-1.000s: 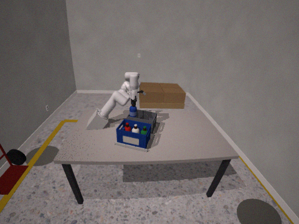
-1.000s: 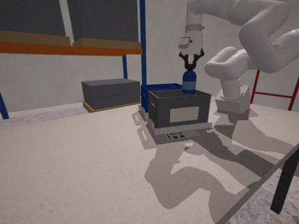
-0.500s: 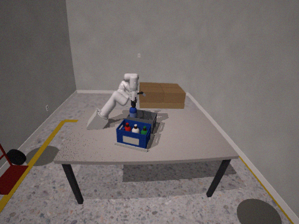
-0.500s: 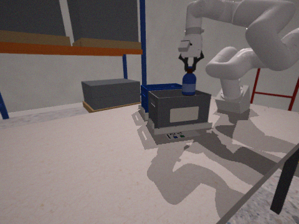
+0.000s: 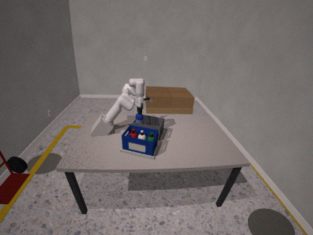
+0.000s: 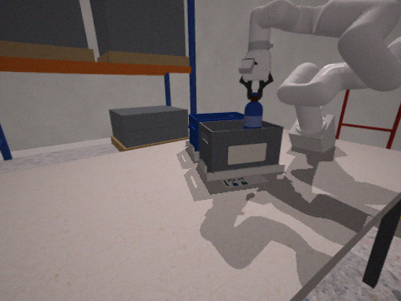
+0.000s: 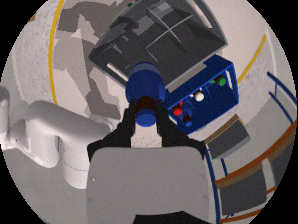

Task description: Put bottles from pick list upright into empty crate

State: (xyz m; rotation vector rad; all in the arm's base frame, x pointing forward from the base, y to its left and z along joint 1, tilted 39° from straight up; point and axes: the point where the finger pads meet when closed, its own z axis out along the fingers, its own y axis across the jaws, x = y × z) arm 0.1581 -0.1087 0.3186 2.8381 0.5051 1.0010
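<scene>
Right now my hand is 20 cm above the grey crate and 10 cm short of it. The rest, counted from my hand: blue crate: 21 cm to the right, 20 cm below, 1 cm behind; red-capped bottle: 20 cm below, 13 cm to the right, 7 cm behind; white-capped bottle: 20 cm below, 17 cm to the right, 1 cm ahead.
</scene>
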